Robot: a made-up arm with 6 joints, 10 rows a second.
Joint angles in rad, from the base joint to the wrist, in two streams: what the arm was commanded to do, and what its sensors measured. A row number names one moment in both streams.
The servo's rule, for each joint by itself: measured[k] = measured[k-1] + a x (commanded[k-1-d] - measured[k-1]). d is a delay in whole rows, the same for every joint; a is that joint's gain. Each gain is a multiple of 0.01, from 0.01 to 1. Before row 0 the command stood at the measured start. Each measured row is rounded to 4 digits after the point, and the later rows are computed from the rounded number. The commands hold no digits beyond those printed.
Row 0, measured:
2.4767, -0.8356, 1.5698, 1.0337, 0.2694, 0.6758
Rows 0 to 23, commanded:
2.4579, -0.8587, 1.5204, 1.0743, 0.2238, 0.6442
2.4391, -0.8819, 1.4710, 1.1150, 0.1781, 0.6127
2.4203, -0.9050, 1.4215, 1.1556, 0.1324, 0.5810
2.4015, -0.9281, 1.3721, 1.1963, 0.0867, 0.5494
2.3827, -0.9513, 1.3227, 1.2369, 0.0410, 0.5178
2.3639, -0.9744, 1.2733, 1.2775, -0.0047, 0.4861
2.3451, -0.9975, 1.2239, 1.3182, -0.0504, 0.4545
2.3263, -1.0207, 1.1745, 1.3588, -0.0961, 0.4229
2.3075, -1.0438, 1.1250, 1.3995, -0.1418, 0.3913
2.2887, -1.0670, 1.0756, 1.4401, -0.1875, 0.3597
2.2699, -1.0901, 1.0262, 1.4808, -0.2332, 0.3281
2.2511, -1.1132, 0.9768, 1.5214, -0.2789, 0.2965
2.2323, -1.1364, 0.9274, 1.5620, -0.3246, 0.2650
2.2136, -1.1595, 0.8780, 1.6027, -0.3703, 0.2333
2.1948, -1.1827, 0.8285, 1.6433, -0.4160, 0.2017
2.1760, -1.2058, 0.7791, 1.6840, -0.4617, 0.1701
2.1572, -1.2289, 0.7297, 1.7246, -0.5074, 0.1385
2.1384, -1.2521, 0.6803, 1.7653, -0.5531, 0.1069
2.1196, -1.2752, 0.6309, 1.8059, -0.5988, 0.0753
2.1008, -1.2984, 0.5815, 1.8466, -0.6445, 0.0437
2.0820, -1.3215, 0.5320, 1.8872, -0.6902, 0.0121
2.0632, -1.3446, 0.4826, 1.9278, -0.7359, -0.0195
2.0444, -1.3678, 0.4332, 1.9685, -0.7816, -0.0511
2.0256, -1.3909, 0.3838, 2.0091, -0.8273, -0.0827
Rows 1 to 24, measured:
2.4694, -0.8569, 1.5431, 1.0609, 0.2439, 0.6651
2.4576, -0.8799, 1.5042, 1.0971, 0.2071, 0.6473
2.4431, -0.9030, 1.4595, 1.1363, 0.1653, 0.6248
2.4269, -0.9261, 1.4123, 1.1765, 0.1213, 0.5992
2.4097, -0.9493, 1.3639, 1.2170, 0.0763, 0.5715
2.3918, -0.9724, 1.3150, 1.2575, 0.0309, 0.5425
2.3736, -0.9955, 1.2658, 1.2982, -0.0146, 0.5126
2.3552, -1.0187, 1.2165, 1.3388, -0.0602, 0.4821
2.3366, -1.0418, 1.1671, 1.3795, -0.1059, 0.4512
2.3179, -1.0650, 1.1177, 1.4201, -0.1516, 0.4201
2.2992, -1.0881, 1.0683, 1.4608, -0.1973, 0.3888
2.2804, -1.1112, 1.0189, 1.5014, -0.2430, 0.3574
2.2616, -1.1344, 0.9695, 1.5420, -0.2887, 0.3260
2.2429, -1.1575, 0.9201, 1.5827, -0.3344, 0.2945
2.2241, -1.1807, 0.8706, 1.6233, -0.3801, 0.2629
2.2053, -1.2038, 0.8212, 1.6640, -0.4258, 0.2313
2.1865, -1.2269, 0.7718, 1.7046, -0.4715, 0.1997
2.1677, -1.2501, 0.7224, 1.7453, -0.5172, 0.1681
2.1489, -1.2732, 0.6730, 1.7859, -0.5629, 0.1365
2.1301, -1.2964, 0.6236, 1.8266, -0.6086, 0.1049
2.1113, -1.3195, 0.5741, 1.8672, -0.6543, 0.0733
2.0925, -1.3426, 0.5247, 1.9078, -0.7000, 0.0417
2.0737, -1.3658, 0.4753, 1.9485, -0.7457, 0.0101
2.0549, -1.3889, 0.4259, 1.9891, -0.7914, -0.0215
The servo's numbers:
d 0
a 0.39 0.92 0.54 0.67 0.56 0.34

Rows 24 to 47, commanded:
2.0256, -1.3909, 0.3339, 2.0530, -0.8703, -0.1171
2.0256, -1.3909, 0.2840, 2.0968, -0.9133, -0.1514
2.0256, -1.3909, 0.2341, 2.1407, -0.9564, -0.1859
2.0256, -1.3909, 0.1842, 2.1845, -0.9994, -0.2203
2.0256, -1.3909, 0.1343, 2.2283, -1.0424, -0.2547
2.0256, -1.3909, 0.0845, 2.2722, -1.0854, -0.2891
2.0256, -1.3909, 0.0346, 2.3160, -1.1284, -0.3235
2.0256, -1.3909, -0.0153, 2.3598, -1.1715, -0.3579
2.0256, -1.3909, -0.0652, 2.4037, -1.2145, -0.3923
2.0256, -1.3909, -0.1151, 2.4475, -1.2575, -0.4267
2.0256, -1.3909, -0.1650, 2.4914, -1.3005, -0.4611
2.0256, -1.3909, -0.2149, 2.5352, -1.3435, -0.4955
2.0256, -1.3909, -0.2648, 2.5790, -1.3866, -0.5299
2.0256, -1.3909, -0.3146, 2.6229, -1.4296, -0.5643
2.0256, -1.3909, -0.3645, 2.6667, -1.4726, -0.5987
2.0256, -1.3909, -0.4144, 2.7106, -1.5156, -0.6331
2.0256, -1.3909, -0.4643, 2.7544, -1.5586, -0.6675
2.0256, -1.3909, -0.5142, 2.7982, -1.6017, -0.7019
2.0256, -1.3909, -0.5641, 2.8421, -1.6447, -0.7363
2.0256, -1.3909, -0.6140, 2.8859, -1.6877, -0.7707
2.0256, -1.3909, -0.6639, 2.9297, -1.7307, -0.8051
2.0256, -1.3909, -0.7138, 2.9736, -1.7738, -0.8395
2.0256, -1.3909, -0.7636, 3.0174, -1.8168, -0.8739
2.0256, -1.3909, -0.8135, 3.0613, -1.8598, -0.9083
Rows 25 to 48, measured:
2.0435, -1.3907, 0.3762, 2.0319, -0.8356, -0.0540
2.0365, -1.3909, 0.3264, 2.0754, -0.8791, -0.0871
2.0322, -1.3909, 0.2766, 2.1192, -0.9224, -0.1207
2.0296, -1.3909, 0.2267, 2.1630, -0.9655, -0.1546
2.0280, -1.3909, 0.1768, 2.2068, -1.0086, -0.1886
2.0271, -1.3909, 0.1270, 2.2506, -1.0516, -0.2228
2.0265, -1.3909, 0.0771, 2.2944, -1.0946, -0.2570
2.0261, -1.3909, 0.0272, 2.3382, -1.1377, -0.2913
2.0259, -1.3909, -0.0227, 2.3821, -1.1807, -0.3256
2.0258, -1.3909, -0.0726, 2.4259, -1.2237, -0.3600
2.0257, -1.3909, -0.1225, 2.4698, -1.2667, -0.3944
2.0257, -1.3909, -0.1724, 2.5136, -1.3097, -0.4288
2.0257, -1.3909, -0.2223, 2.5574, -1.3528, -0.4632
2.0257, -1.3909, -0.2721, 2.6013, -1.3958, -0.4976
2.0257, -1.3909, -0.3220, 2.6451, -1.4388, -0.5320
2.0257, -1.3909, -0.3719, 2.6890, -1.4818, -0.5664
2.0257, -1.3909, -0.4218, 2.7328, -1.5248, -0.6008
2.0257, -1.3909, -0.4717, 2.7766, -1.5679, -0.6352
2.0257, -1.3909, -0.5216, 2.8205, -1.6109, -0.6696
2.0257, -1.3909, -0.5715, 2.8643, -1.6539, -0.7040
2.0257, -1.3909, -0.6214, 2.9081, -1.6969, -0.7384
2.0257, -1.3909, -0.6713, 2.9520, -1.7400, -0.7728
2.0257, -1.3909, -0.7211, 2.9958, -1.7830, -0.8072
2.0257, -1.3909, -0.7710, 3.0397, -1.8260, -0.8416

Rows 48 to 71, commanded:
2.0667, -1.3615, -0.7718, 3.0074, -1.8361, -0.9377
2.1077, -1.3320, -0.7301, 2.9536, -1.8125, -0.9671
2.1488, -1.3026, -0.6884, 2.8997, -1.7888, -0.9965
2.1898, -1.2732, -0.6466, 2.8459, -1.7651, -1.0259
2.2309, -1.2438, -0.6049, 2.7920, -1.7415, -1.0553
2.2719, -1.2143, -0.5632, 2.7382, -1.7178, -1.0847
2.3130, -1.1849, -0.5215, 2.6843, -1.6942, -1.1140
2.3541, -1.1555, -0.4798, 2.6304, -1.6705, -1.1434
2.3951, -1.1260, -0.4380, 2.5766, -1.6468, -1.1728
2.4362, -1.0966, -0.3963, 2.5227, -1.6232, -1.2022
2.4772, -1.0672, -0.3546, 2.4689, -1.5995, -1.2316
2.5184, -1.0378, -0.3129, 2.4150, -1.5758, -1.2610
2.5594, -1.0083, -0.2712, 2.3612, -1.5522, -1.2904
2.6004, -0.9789, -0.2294, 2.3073, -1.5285, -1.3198
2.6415, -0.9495, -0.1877, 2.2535, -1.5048, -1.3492
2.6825, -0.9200, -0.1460, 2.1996, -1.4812, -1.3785
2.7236, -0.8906, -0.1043, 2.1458, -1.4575, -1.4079
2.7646, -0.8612, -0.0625, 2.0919, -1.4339, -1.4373
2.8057, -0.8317, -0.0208, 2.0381, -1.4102, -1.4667
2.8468, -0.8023, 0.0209, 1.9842, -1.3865, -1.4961
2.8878, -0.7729, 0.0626, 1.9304, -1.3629, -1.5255
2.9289, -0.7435, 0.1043, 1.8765, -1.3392, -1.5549
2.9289, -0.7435, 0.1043, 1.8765, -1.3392, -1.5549
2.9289, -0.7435, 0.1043, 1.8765, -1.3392, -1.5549
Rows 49 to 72, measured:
2.0417, -1.3639, -0.7714, 3.0181, -1.8317, -0.8743
2.0674, -1.3346, -0.7491, 2.9749, -1.8209, -0.9059
2.0991, -1.3052, -0.7163, 2.9245, -1.8029, -0.9367
2.1345, -1.2758, -0.6787, 2.8718, -1.7817, -0.9670
2.1721, -1.2464, -0.6388, 2.8183, -1.7592, -0.9970
2.2110, -1.2169, -0.5980, 2.7646, -1.7360, -1.0268
2.2508, -1.1875, -0.5567, 2.7108, -1.7126, -1.0564
2.2911, -1.1581, -0.5152, 2.6569, -1.6890, -1.0860
2.3317, -1.1286, -0.4735, 2.6031, -1.6654, -1.1155
2.3725, -1.0992, -0.4318, 2.5492, -1.6418, -1.1450
2.4133, -1.0698, -0.3901, 2.4954, -1.6181, -1.1744
2.4543, -1.0404, -0.3484, 2.4415, -1.5944, -1.2038
2.4953, -1.0109, -0.3067, 2.3877, -1.5708, -1.2332
2.5363, -0.9815, -0.2650, 2.3338, -1.5471, -1.2626
2.5773, -0.9521, -0.2233, 2.2800, -1.5234, -1.2920
2.6183, -0.9226, -0.1816, 2.2261, -1.4998, -1.3214
2.6594, -0.8932, -0.1399, 2.1723, -1.4761, -1.3508
2.7004, -0.8638, -0.0981, 2.1184, -1.4525, -1.3802
2.7415, -0.8343, -0.0564, 2.0646, -1.4288, -1.4096
2.7826, -0.8049, -0.0147, 2.0107, -1.4051, -1.4390
2.8236, -0.7755, 0.0270, 1.9569, -1.3815, -1.4684
2.8647, -0.7461, 0.0687, 1.9030, -1.3578, -1.4978
2.8897, -0.7437, 0.0879, 1.8852, -1.3474, -1.5172
2.9050, -0.7435, 0.0968, 1.8794, -1.3428, -1.5300

